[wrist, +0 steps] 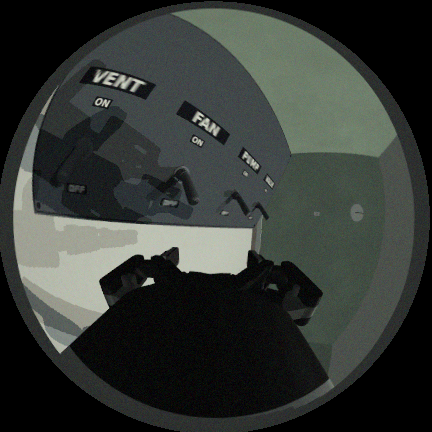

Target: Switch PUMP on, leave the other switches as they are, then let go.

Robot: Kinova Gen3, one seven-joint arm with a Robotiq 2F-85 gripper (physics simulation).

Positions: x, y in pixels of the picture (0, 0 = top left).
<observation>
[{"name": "gripper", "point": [212, 256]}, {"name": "dark grey switch panel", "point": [168, 99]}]
</observation>
